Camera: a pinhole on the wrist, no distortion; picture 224 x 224 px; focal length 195.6 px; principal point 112.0 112.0 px. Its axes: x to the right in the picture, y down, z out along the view. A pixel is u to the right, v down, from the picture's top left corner.
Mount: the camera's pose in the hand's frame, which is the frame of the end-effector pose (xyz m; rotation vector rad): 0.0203 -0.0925 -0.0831 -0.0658 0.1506 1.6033
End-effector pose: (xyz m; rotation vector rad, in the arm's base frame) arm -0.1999 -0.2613 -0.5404 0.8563 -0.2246 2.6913
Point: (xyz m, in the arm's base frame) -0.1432 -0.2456 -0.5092
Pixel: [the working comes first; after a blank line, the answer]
In the camera's frame: 0.0398 0.0478 0.1393

168 179
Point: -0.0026 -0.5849 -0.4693
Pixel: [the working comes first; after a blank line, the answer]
In the camera's frame: 0.2878 0.2170 0.3545

outside the picture
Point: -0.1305 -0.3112 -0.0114
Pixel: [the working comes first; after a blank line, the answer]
In the camera's frame: 0.0013 -0.1942 0.5777

112 46
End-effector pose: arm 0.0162 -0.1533 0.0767 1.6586 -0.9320 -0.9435
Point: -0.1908 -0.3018 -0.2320
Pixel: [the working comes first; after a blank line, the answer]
In the camera's frame: -0.1952 -0.0510 0.3741

10 85
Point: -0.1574 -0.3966 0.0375
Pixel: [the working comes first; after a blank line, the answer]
In the camera's frame: 0.0837 -0.1198 0.3599

157 47
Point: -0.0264 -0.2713 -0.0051
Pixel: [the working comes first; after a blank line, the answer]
In the camera's frame: 0.0187 -0.0726 0.1919

131 38
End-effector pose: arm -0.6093 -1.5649 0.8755 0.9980 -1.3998 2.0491
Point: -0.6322 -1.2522 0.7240
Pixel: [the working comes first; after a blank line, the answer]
In the camera's frame: 0.1191 0.1146 -0.2396

behind the camera
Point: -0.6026 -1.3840 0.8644
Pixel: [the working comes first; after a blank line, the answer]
In the camera's frame: 0.0393 0.0320 -0.0823

behind the camera
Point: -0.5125 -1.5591 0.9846
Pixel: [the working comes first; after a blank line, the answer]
In the camera's frame: -0.0608 0.0054 0.1239

16 120
